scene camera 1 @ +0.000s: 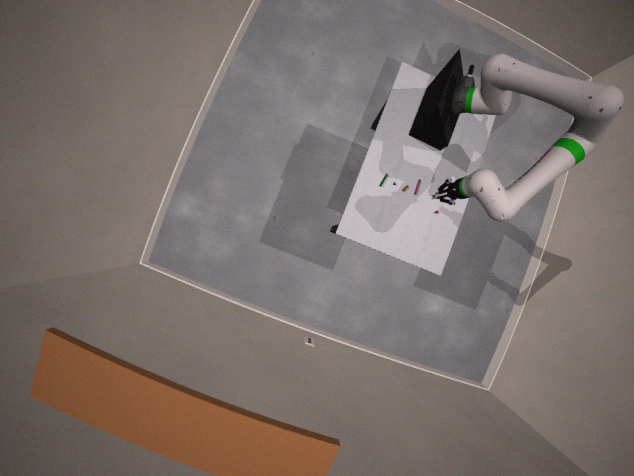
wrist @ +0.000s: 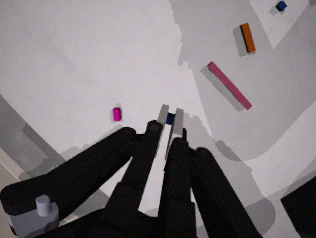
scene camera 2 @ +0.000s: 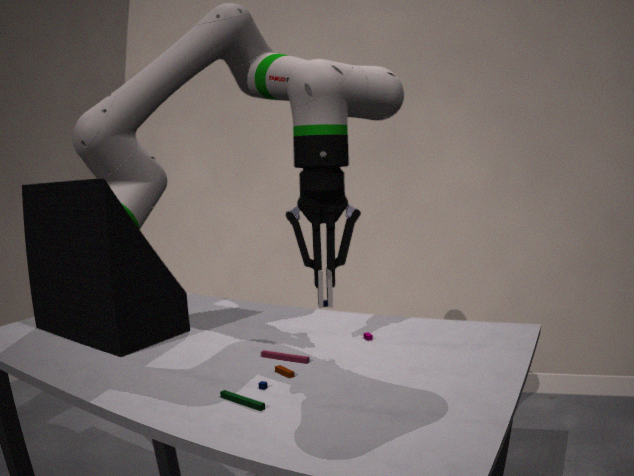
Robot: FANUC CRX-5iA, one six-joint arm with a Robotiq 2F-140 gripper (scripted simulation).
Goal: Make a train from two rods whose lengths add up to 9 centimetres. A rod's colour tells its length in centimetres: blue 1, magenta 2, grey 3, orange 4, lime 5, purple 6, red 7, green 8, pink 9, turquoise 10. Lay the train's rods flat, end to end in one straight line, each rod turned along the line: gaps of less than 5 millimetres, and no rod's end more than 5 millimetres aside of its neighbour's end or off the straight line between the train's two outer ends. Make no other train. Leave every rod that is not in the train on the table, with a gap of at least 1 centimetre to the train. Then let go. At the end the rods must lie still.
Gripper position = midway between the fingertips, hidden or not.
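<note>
My gripper point(scene camera 2: 325, 305) visible. Wrist view, same gripper point(wrist: 170, 117).
</note>
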